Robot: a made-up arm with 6 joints.
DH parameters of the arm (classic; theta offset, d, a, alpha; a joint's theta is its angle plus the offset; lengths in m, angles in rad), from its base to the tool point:
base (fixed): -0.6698 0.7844 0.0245 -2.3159
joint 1: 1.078 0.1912 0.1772 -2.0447
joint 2: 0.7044 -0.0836 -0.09 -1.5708
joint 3: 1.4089 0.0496 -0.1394 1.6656
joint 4: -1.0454 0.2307 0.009 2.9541
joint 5: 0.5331 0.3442 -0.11 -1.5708
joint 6: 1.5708 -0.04 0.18 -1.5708
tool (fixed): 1.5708 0.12 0 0
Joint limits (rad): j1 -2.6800..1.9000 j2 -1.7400..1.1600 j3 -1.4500..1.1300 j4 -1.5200..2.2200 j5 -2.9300..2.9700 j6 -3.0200..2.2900
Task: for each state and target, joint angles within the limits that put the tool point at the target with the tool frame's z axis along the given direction. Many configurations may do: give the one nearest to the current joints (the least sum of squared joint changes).
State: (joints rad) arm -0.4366 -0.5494 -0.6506 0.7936 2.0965 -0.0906
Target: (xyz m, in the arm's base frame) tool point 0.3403 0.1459 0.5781 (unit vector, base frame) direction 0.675 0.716 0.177
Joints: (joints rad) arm -0.3858 -0.6641 0.0429 0.5220 2.2939 0.5079
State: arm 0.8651 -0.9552 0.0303 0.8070 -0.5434 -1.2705
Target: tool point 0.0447 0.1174 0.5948 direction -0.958 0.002 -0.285
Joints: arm 1.3529 -0.6012 -0.0138 0.7194 -0.0795 -1.5423
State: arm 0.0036 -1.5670 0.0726 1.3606 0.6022 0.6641
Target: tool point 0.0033 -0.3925 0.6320 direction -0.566 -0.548 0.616
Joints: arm -0.1614 -1.7400 0.6821 1.4483 1.0408 1.0155
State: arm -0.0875 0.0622 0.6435 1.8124 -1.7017 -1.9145
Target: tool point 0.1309 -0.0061 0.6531 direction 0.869 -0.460 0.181
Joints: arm -0.1646 -0.2459 1.0515 1.2970 -0.9240 -1.7601
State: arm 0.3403 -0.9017 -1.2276 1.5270 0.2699 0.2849
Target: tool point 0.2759 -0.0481 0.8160 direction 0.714 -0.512 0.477
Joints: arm 1.3032 -0.5037 -1.1756 1.4929 0.5803 0.2377
